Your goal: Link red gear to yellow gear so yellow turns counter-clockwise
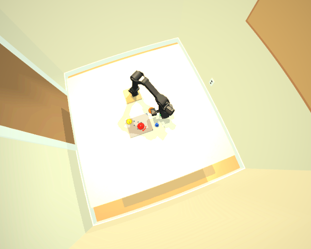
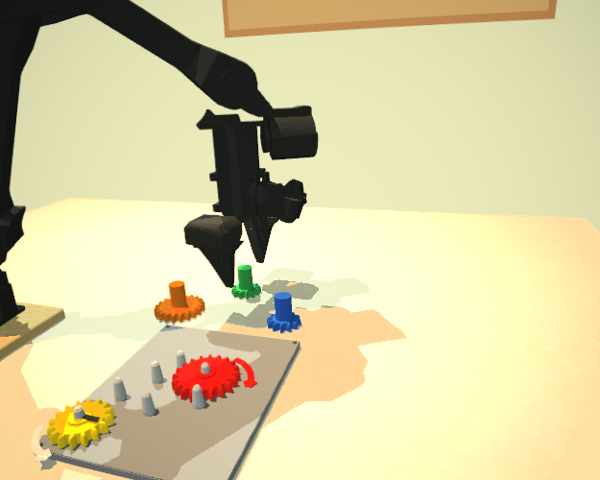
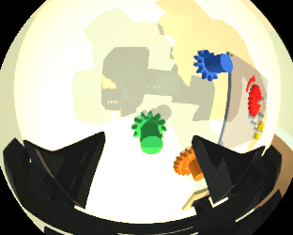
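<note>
Right now the green gear is 10 mm below my gripper tip. Also, from my gripper tip: orange gear 80 mm behind, 60 mm to the right, 10 mm below; blue gear 70 mm ahead, 80 mm to the right, 10 mm below; red arrow 50 mm ahead, 200 mm to the right, 20 mm below.
</note>
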